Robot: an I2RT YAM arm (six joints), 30 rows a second.
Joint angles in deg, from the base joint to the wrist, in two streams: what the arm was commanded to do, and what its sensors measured. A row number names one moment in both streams.
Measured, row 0:
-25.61 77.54 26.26 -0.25 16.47 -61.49
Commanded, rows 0 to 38:
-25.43 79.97 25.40 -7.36 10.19 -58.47
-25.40 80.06 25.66 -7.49 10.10 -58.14
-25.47 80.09 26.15 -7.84 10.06 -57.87
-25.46 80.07 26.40 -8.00 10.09 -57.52
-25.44 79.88 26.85 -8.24 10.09 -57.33
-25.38 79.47 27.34 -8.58 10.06 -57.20
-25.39 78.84 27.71 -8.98 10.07 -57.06
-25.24 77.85 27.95 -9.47 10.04 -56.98
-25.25 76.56 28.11 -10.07 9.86 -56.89
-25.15 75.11 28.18 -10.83 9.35 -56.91
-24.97 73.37 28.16 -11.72 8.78 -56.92
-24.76 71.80 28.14 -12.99 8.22 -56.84
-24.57 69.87 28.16 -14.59 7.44 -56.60
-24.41 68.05 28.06 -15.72 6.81 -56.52
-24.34 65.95 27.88 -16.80 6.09 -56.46
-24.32 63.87 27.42 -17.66 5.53 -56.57
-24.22 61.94 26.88 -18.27 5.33 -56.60
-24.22 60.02 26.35 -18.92 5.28 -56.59
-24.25 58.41 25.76 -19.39 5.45 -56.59
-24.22 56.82 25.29 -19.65 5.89 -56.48
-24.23 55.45 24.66 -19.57 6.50 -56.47
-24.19 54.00 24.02 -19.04 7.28 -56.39
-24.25 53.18 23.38 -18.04 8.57 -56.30
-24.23 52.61 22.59 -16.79 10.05 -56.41
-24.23 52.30 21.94 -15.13 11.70 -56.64
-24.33 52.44 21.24 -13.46 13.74 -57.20
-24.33 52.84 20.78 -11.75 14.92 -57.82
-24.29 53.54 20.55 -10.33 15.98 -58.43
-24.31 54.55 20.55 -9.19 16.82 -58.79
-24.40 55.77 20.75 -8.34 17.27 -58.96
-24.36 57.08 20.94 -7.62 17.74 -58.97
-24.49 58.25 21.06 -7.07 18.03 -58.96
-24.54 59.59 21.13 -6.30 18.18 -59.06
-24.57 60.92 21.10 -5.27 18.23 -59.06
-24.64 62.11 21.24 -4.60 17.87 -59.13
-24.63 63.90 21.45 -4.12 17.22 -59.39
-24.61 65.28 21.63 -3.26 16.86 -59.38
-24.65 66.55 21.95 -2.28 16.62 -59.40
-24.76 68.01 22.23 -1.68 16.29 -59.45
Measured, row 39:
-24.49 64.25 21.02 -6.63 16.21 -58.83
